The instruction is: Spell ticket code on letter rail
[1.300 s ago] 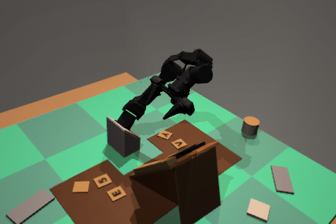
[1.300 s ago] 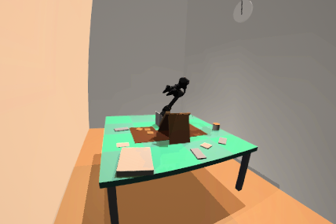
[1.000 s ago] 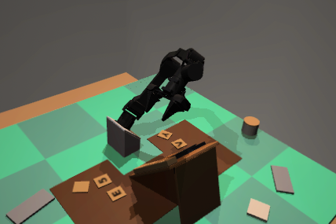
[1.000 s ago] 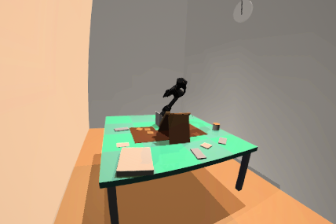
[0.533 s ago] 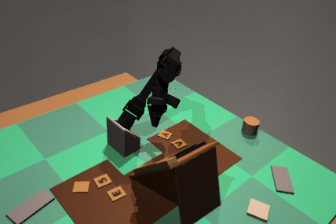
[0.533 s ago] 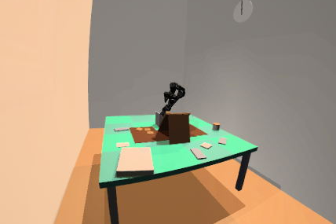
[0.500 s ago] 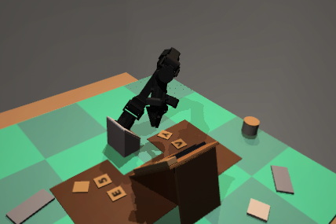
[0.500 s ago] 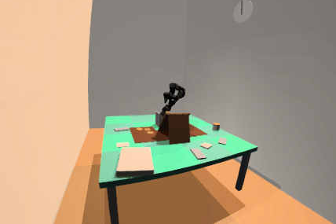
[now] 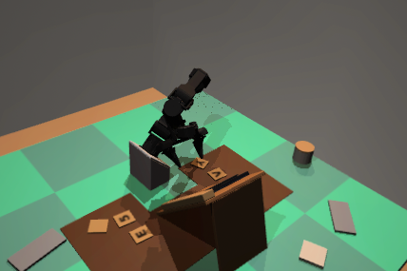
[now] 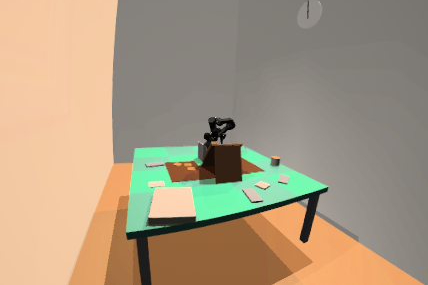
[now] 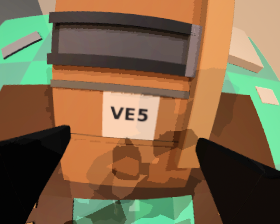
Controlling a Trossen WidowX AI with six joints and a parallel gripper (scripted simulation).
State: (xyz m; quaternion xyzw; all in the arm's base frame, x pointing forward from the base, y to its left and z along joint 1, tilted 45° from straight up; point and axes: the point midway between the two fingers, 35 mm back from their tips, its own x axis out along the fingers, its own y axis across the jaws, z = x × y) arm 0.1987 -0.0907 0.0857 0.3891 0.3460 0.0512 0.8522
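The white ticket is 9 cm below my gripper tip, 6 cm ahead of it and 1 cm to the right of it. From my gripper tip the other things lie so: large beige slab (48 cm to the right, 43 cm ahead, 18 cm below); then mat (20 cm below, 3 cm behind, 1 cm to the right).
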